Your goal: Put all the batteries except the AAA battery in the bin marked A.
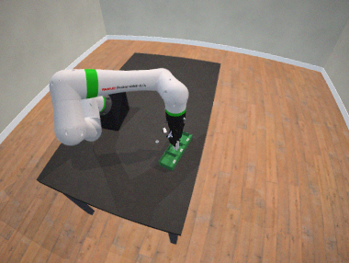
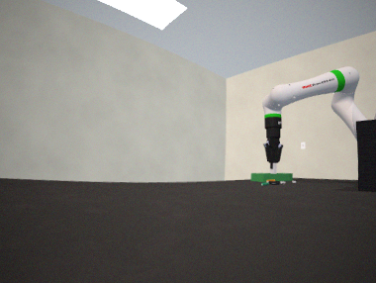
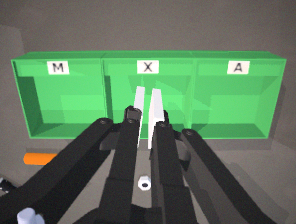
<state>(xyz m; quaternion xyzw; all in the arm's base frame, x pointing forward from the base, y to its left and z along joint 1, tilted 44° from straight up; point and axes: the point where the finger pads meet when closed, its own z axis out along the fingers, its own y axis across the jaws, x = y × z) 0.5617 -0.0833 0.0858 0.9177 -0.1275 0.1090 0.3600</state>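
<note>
The green bin is 4 cm below my hand. From my hand the other things lie so: white battery: 13 cm to the left, 12 cm behind, 6 cm below; then orange battery: 15 cm to the left, 7 cm behind, 5 cm below; then white nut: 13 cm behind, 6 cm below, 3 cm to the left.
</note>
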